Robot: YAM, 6 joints.
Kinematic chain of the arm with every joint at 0, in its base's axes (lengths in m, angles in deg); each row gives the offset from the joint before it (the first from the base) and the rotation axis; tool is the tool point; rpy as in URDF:
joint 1: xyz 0 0 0.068 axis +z
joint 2: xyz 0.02 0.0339 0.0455 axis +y
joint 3: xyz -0.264 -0.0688 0 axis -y
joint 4: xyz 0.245 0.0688 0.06 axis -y
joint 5: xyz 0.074 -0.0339 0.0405 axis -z
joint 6: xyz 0.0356 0 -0.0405 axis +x
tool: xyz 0 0 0 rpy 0 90 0
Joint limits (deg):
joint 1: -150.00..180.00
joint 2: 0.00..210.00
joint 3: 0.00..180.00
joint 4: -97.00..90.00
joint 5: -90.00..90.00
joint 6: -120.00..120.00
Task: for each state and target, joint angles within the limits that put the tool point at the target. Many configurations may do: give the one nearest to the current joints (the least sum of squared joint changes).
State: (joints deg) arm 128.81 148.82 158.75 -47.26 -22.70 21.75
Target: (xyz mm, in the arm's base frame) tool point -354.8 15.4 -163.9
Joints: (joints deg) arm 175.06 179.13 110.61 -66.22 -25.33 21.75
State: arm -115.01 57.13 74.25 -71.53 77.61 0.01
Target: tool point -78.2 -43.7 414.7
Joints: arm -127.84 46.66 74.63 -74.62 79.07 0.01
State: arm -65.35 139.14 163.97 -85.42 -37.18 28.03
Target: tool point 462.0 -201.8 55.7
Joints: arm -26.09 166.94 148.96 -86.23 -38.05 28.03
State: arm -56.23 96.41 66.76 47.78 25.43 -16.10
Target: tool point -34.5 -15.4 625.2
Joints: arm -25.26 51.20 94.68 56.02 53.59 -16.10
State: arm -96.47 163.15 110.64 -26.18 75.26 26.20
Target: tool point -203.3 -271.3 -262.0
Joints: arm -121.09 192.41 108.12 -22.60 72.70 26.20
